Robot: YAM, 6 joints.
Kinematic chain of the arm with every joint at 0, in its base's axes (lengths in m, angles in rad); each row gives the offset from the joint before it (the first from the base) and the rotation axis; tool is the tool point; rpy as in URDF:
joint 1: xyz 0 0 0.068 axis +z
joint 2: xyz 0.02 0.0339 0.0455 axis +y
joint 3: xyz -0.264 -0.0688 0 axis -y
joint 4: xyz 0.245 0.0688 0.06 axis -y
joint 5: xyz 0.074 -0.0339 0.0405 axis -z
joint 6: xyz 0.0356 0 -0.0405 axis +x
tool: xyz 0 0 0 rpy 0 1.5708 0
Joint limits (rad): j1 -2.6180..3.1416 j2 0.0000..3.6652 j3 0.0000..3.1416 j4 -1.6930..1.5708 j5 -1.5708..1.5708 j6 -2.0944..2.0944
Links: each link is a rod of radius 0.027 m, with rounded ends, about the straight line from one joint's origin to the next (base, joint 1, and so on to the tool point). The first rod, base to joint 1, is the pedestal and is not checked.
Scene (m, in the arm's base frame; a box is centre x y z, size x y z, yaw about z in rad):
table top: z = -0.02
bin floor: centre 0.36 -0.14 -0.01 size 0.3 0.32 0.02 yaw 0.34
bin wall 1: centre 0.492 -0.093 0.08 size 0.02 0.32 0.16 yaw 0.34
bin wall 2: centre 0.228 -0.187 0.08 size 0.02 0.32 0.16 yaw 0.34
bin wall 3: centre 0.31 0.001 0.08 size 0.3 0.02 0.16 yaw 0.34
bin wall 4: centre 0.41 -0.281 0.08 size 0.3 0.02 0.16 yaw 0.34
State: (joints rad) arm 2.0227 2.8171 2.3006 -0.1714 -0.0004 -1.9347
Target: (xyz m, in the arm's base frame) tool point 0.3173 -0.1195 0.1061
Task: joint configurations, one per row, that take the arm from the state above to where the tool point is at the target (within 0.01 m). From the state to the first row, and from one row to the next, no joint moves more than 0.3 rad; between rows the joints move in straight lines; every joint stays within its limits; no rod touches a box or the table.
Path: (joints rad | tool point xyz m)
1: 1.7282 2.6744 2.1898 -0.2675 0.0317 -1.9347 | -0.0899 0.5735 0.0965
2: 1.4336 2.5317 2.0791 -0.3636 0.0639 -1.9347 | 0.0786 0.5524 0.1317
3: 1.1391 2.3890 1.9683 -0.4597 0.0960 -1.9347 | 0.2251 0.4804 0.1643
4: 0.8446 2.2463 1.8575 -0.5558 0.1282 -1.9347 | 0.3345 0.3698 0.1936
5: 0.5501 2.1036 1.7467 -0.6519 0.1603 -1.9347 | 0.3975 0.2371 0.2192
6: 0.2555 1.9609 1.6360 -0.7480 0.1925 -1.9347 | 0.4117 0.1005 0.2406
7: -0.0390 1.8182 1.5252 -0.8441 0.2246 -1.9347 | 0.3816 -0.0228 0.2575
8: -0.3335 1.6755 1.4144 -0.9402 0.2568 -1.9347 | 0.3173 -0.1195 0.2697
9: -0.3340 1.8605 1.3282 -0.9229 0.2525 -1.9347 | 0.3273 -0.1230 0.1861
10: -0.3344 2.0456 1.2419 -0.9057 0.2483 -1.9347 | 0.3173 -0.1195 0.1061

